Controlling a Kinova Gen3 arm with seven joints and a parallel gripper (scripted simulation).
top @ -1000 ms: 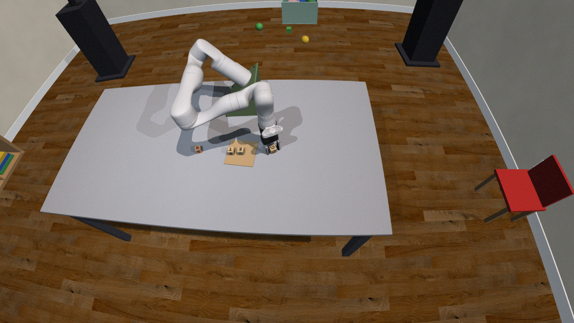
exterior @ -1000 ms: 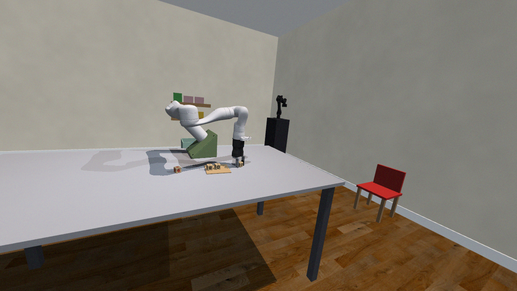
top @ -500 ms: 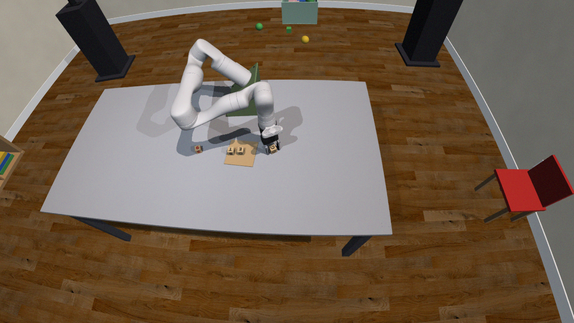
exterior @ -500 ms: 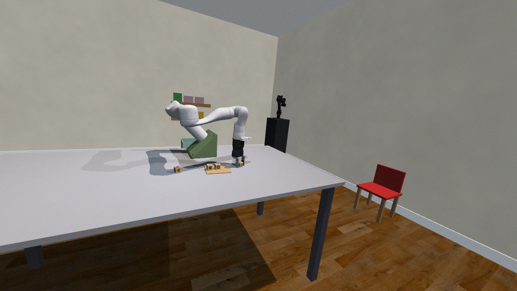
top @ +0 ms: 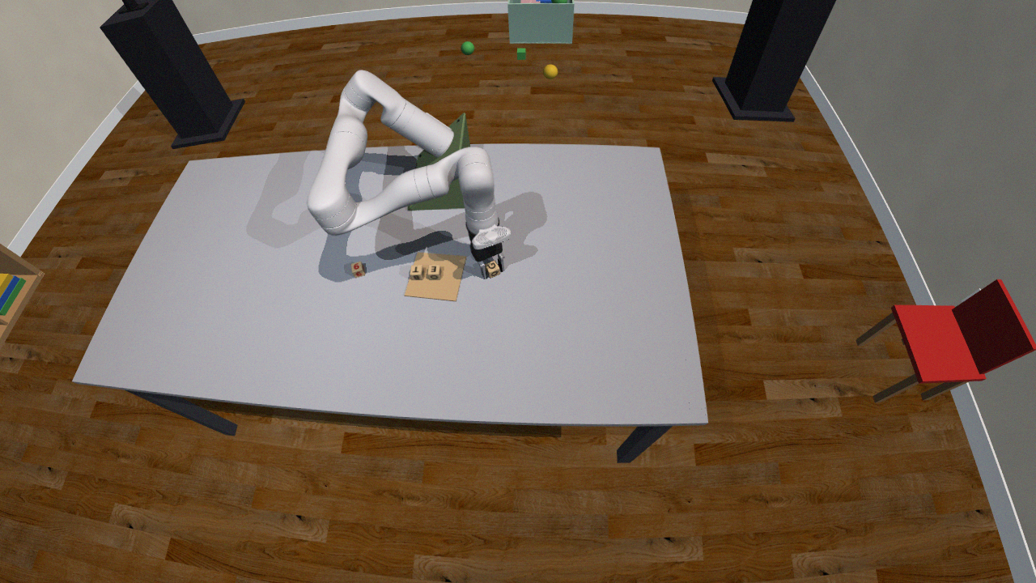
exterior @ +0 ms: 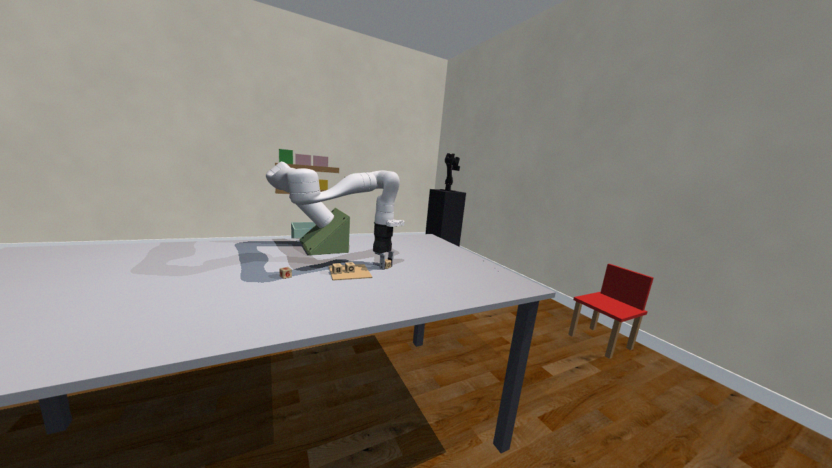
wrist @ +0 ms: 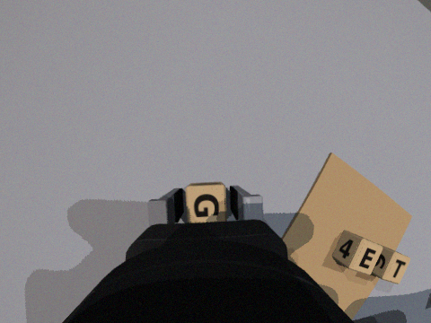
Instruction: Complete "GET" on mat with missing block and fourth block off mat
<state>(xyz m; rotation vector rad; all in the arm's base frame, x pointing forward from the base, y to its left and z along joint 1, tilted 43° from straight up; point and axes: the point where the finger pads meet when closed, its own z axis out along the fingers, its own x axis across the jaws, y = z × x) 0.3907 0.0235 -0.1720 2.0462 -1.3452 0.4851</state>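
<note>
Right now my hand is right at the G block. Round my hand: tan mat: 15 cm to the right, 2 cm below.
</note>
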